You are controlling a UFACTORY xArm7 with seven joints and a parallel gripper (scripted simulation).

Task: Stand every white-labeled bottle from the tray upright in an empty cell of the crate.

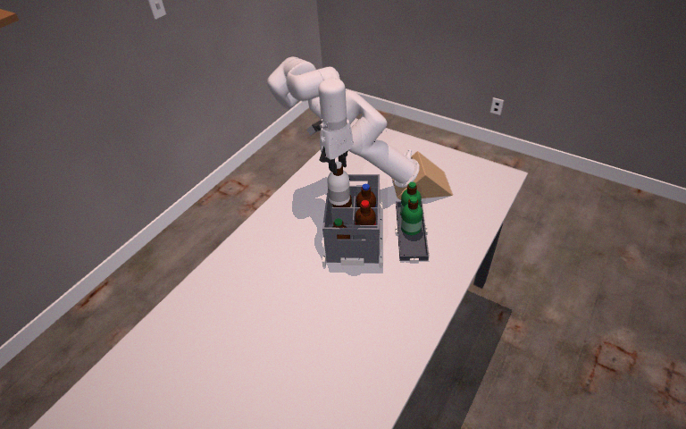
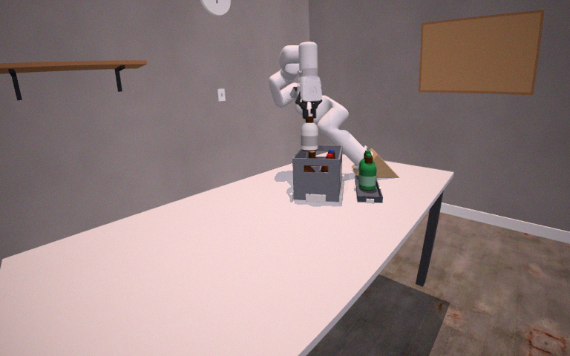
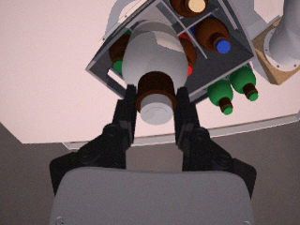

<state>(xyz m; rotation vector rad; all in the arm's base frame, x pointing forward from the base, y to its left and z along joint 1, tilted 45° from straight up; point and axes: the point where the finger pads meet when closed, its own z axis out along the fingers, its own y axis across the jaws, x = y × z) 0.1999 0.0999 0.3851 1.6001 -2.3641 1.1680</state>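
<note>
Now: the white-labeled bottle 80 mm below my hand. Round my hand: grey crate (10 mm behind, 40 mm to the left, 250 mm below); dark tray (80 mm behind, 240 mm to the left, 320 mm below).
</note>
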